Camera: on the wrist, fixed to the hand. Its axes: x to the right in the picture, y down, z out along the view.
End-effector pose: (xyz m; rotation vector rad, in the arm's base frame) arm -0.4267 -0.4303 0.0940 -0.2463 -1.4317 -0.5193
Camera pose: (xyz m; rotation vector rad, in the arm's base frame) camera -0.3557 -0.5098 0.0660 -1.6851 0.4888 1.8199
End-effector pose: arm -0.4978 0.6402 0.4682 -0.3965 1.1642 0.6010
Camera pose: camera -0.5510 0.5482 0.4390 -1.2785 -0.6777 -2.0020
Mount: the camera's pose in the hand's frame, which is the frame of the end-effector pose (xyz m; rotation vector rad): -0.0084 -0.0387 -0.1028 -0.0665 0.3192 3.1106
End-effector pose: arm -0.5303 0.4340 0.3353 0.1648 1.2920 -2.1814
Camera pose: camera -0.5637 0.5369 0.3145 1.2169 -0.0230 0.6623
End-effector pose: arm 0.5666 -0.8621 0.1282 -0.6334 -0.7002 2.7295
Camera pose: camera 0.6272 -0.7913 0.0695 0.6988 -0.4280 -0.2162
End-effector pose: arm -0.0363 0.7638 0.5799 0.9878 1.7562 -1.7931
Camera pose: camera -0.0406 0.8670 0.6183 1.6198 -0.7325 0.6161
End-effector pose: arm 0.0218 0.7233 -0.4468 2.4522 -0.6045 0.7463
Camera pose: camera -0.0030 0.8146 -0.3904 0.6826 2.4167 -0.9333
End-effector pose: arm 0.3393 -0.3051 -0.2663 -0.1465 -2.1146 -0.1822
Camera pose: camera 0.4226 -0.3627 -0.2231 -2.4705 0.2990 1.3042
